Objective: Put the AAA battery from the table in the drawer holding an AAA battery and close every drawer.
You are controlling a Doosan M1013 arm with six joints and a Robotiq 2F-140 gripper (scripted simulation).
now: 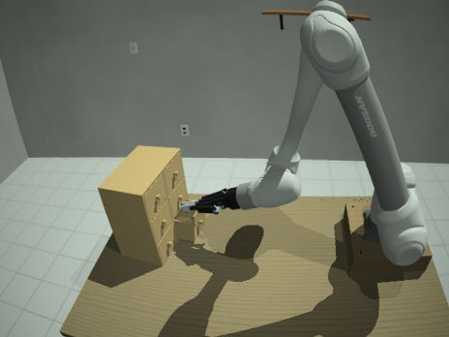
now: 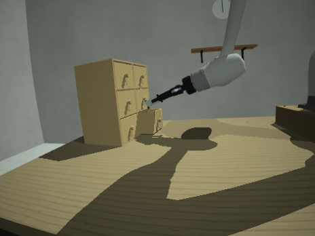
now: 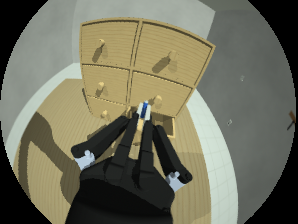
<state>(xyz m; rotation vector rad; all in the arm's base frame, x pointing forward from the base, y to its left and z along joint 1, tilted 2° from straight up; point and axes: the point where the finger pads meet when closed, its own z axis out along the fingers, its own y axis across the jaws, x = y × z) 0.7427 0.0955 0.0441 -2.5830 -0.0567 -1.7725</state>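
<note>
My hand is 3 cm short of the blue AAA battery and 1 cm above it.
</note>
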